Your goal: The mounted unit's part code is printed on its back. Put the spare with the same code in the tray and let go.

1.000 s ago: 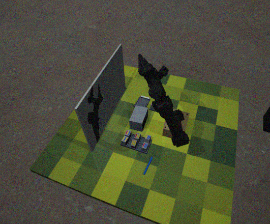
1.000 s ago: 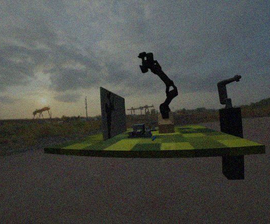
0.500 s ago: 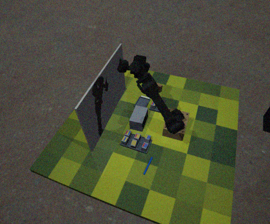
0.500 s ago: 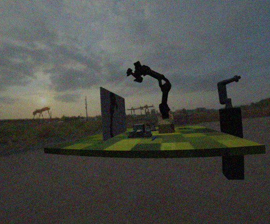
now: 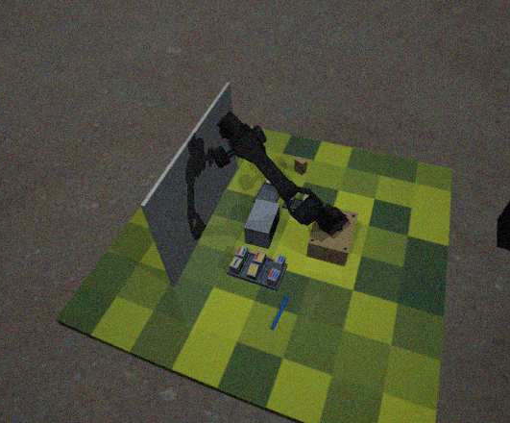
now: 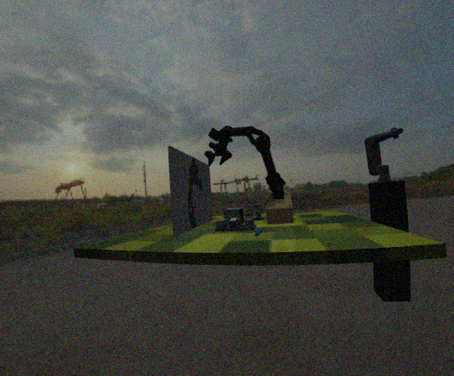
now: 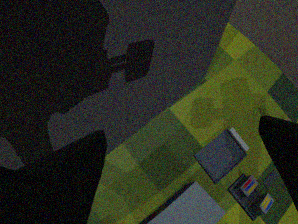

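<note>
Now: gripper tip 350 mm above the grey spare block, 170 mm to the right of it and 90 mm past it. From my gripper tip the other things lie so: mounted unit (340 mm below, 110 mm behind, 20 mm to the left); then tall grey panel (160 mm below, 130 mm ahead, 40 mm to the left); then grey tray (390 mm below, 190 mm to the right, 50 mm behind).
</note>
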